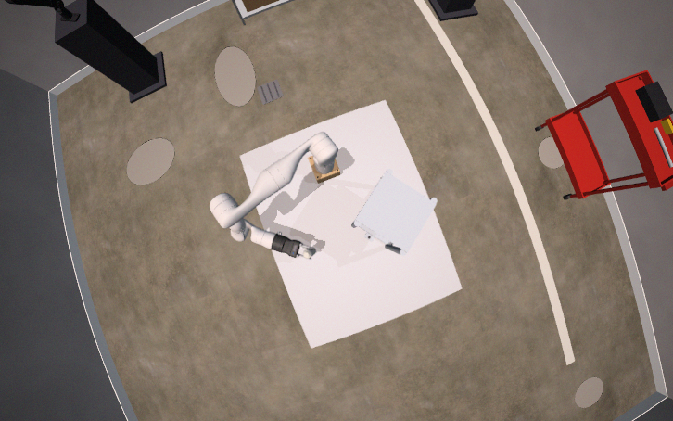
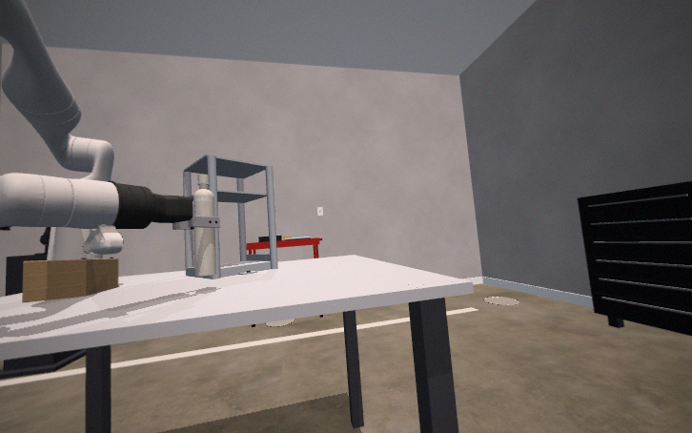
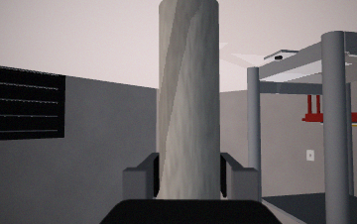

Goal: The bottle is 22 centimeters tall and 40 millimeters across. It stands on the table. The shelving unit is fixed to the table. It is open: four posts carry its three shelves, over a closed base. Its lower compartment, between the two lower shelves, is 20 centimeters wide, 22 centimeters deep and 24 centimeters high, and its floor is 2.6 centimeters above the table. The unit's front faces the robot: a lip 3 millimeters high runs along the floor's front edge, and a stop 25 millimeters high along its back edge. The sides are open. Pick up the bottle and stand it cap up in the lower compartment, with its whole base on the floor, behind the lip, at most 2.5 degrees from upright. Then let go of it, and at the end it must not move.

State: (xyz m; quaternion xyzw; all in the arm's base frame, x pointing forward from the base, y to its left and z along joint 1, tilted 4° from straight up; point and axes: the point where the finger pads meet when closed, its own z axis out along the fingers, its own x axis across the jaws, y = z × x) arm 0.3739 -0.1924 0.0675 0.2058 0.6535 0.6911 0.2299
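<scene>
The shelving unit is 390 mm to the left of my hand, 50 mm behind it and 40 mm above it.
</scene>
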